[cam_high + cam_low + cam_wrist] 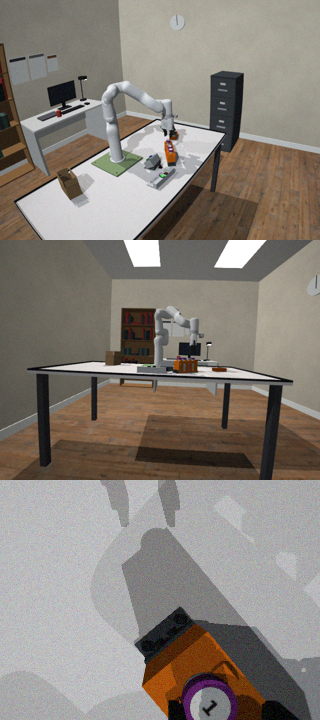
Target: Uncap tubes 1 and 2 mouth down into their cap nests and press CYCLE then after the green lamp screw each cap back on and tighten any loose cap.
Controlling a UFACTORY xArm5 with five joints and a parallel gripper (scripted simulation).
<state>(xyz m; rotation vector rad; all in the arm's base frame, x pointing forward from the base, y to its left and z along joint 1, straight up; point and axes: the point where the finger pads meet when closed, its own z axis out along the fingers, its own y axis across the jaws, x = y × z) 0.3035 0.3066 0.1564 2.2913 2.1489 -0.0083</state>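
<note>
My gripper is now 60 mm above the purple cap marked 1. From my hand the other things lie so: grey key housing (230 mm to the right, 120 mm below, 20 mm behind); cap 4 (130 mm to the right, 90 mm ahead, 60 mm below); blue cycle key (210 mm to the right, 110 mm below, 40 mm behind).
</note>
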